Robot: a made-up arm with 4 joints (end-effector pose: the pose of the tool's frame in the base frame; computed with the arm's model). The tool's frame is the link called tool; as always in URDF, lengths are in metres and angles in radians.
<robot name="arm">
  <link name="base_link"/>
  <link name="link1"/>
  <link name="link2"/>
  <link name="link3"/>
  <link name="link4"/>
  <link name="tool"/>
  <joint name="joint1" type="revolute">
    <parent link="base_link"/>
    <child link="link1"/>
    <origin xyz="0 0 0.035"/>
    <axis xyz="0 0 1"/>
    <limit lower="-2.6" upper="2.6" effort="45" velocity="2.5"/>
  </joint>
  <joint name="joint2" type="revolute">
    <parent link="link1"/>
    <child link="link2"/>
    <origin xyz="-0.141 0.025 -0.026" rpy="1.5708 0 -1.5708"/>
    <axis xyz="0 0 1"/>
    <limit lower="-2.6" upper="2.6" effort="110" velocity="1.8"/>
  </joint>
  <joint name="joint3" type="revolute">
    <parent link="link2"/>
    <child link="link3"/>
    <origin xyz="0.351 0.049 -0.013" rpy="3.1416 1.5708 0"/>
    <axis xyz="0 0 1"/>
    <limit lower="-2.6" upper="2.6" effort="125" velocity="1.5"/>
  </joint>
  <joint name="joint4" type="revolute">
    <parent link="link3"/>
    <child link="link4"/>
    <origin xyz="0.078 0.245 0.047" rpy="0 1.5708 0"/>
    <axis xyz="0 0 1"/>
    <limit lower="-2.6" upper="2.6" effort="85" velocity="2.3"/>
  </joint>
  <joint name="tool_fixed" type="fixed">
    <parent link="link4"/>
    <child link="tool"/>
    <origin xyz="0.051 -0.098 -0.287" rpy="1.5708 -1.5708 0"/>
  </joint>
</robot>
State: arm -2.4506 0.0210 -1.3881 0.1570
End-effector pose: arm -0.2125 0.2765 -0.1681 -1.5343 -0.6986 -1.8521
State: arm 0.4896 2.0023 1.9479 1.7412
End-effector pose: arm -0.5428 0.2935 0.2152 -0.0254 -0.5624 -1.3891
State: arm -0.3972 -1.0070 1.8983 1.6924
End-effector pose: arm -0.5096 -0.3050 -0.1401 2.1289 1.9196 -0.8809
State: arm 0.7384 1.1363 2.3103 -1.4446
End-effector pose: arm -0.2455 0.0890 0.3397 -2.0911 2.1366 0.5206
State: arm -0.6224 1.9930 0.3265 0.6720
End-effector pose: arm -0.2447 0.3281 0.4085 -1.2607 0.4955 -0.8686
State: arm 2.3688 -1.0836 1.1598 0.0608
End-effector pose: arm 0.4619 -0.0266 -0.2253 -0.8453 1.8641 2.3393
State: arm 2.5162 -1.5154 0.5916 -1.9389
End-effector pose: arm 0.3252 -0.2863 -0.1864 -0.0581 -0.6393 3.0473
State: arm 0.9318 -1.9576 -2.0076 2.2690
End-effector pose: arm 0.0438 0.3099 -0.3141 -2.0778 1.4231 0.0204
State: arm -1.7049 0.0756 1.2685 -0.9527
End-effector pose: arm -0.1664 0.3557 0.2324 0.3252 1.4791 -0.8231
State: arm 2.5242 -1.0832 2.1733 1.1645
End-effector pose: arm 0.4622 0.2742 -0.1861 -2.1193 1.9817 0.5357
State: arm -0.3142 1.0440 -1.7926 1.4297
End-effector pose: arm 0.1028 -0.3074 0.3151 0.1727 -0.6001 1.3985
